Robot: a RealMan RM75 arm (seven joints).
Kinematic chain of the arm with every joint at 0, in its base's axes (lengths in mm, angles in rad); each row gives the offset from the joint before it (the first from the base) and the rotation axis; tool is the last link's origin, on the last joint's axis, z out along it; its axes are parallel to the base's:
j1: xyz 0 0 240.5 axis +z
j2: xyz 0 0 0 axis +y
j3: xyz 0 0 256 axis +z
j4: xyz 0 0 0 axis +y
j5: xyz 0 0 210 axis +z
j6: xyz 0 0 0 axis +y
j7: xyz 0 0 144 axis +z
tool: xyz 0 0 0
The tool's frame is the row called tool.
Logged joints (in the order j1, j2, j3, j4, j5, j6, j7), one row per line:
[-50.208 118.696 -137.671 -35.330 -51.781 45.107 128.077]
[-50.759 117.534 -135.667 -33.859 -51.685 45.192 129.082]
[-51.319 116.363 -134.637 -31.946 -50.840 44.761 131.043]
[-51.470 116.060 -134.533 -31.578 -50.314 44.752 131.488]
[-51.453 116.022 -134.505 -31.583 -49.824 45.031 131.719]
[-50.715 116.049 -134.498 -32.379 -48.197 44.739 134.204]
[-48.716 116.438 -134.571 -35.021 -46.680 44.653 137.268]
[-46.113 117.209 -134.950 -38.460 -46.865 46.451 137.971]
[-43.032 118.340 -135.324 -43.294 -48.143 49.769 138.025]
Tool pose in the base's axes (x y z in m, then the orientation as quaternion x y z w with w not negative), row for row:
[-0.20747 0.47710 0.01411 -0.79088 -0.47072 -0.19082 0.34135]
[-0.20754 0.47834 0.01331 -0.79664 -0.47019 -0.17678 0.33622]
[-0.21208 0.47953 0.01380 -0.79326 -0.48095 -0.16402 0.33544]
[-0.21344 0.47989 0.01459 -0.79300 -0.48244 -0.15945 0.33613]
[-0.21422 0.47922 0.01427 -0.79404 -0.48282 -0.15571 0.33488]
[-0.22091 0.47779 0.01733 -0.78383 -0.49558 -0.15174 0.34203]
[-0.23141 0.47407 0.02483 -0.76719 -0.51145 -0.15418 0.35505]
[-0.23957 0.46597 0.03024 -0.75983 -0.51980 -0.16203 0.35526]
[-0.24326 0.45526 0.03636 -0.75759 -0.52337 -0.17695 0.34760]
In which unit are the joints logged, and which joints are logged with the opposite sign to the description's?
The joints are logged in degrees. Opposite sign: j2, j7.
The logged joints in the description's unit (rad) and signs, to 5 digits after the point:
[-0.87629 -2.07164 -2.40281 -0.61662 -0.90375 0.78727 -2.23537]
[-0.88591 -2.05136 -2.36784 -0.59095 -0.90207 0.78875 -2.25291]
[-0.89569 -2.03092 -2.34986 -0.55756 -0.88733 0.78123 -2.28713]
[-0.89832 -2.02563 -2.34804 -0.55114 -0.87814 0.78107 -2.29490]
[-0.89802 -2.02497 -2.34756 -0.55123 -0.86959 0.78594 -2.29893]
[-0.88514 -2.02544 -2.34743 -0.56512 -0.84120 0.78084 -2.34230]
[-0.85025 -2.03223 -2.34871 -0.61123 -0.81472 0.77934 -2.39578]
[-0.80482 -2.04568 -2.35532 -0.67125 -0.81795 0.81072 -2.40805]
[-0.75105 -2.06542 -2.36185 -0.75562 -0.84025 0.86863 -2.40899]

